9 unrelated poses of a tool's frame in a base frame.
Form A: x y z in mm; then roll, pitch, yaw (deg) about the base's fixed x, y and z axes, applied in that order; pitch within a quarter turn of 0, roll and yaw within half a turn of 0.
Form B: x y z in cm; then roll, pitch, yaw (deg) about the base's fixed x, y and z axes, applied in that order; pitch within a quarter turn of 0, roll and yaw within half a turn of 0. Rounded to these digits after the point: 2 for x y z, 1 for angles.
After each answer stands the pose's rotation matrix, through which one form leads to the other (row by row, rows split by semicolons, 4 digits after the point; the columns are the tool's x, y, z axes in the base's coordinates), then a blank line. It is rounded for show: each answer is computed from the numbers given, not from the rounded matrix.
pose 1, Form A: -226.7, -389.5, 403.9, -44.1, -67.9, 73.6
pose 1, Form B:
-22.67, -38.95, 40.39, -44.1, -67.9, 73.6
0.1062 -0.5069 -0.8555; 0.3609 0.8213 -0.4418; 0.9265 -0.2618 0.2702

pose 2, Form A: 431.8, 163.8, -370.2, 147.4, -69.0, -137.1
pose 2, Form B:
43.18, 16.38, -37.02, 147.4, -69.0, -137.1
-0.2625 -0.2050 -0.9429; -0.2439 0.9595 -0.1407; 0.9336 0.1931 -0.3019

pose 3, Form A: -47.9, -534.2, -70.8, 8.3, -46.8, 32.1
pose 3, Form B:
-4.79, -53.42, -7.08, 8.3, -46.8, 32.1
0.5799 -0.6150 -0.5343; 0.3638 0.7823 -0.5056; 0.7290 0.0988 0.6774

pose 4, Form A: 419.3, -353.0, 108.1, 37.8, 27.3, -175.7
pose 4, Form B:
41.93, -35.30, 10.81, 37.8, 27.3, -175.7
-0.8861 -0.2211 -0.4073; -0.0666 -0.8090 0.5840; -0.4586 0.5446 0.7021

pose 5, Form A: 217.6, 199.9, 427.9, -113.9, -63.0, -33.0
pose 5, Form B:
21.76, 19.99, 42.79, -113.9, -63.0, -33.0
0.3807 0.4625 0.8007; -0.2473 -0.7834 0.5702; 0.8910 -0.4151 -0.1839

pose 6, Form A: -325.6, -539.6, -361.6, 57.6, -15.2, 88.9
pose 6, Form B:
-32.56, -53.96, -36.16, 57.6, -15.2, 88.9
0.0185 -0.5400 0.8415; 0.9648 -0.2110 -0.1567; 0.2622 0.8148 0.5171

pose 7, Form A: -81.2, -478.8, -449.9, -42.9, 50.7, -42.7
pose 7, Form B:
-8.12, -47.88, -44.99, -42.9, 50.7, -42.7
0.4655 0.1097 0.8782; -0.4295 0.8956 0.1158; -0.7738 -0.4312 0.4640

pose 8, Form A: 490.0, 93.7, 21.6, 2.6, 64.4, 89.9
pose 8, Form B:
49.00, 9.37, 2.16, 2.6, 64.4, 89.9
0.0008 -0.9989 0.0469; 0.4321 0.0427 0.9008; -0.9018 0.0196 0.4316

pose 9, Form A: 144.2, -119.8, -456.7, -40.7, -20.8, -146.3
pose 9, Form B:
14.42, -11.98, -45.67, -40.7, -20.8, -146.3
-0.7777 0.2280 0.5858; -0.5187 -0.7592 -0.3931; 0.3551 -0.6096 0.7087

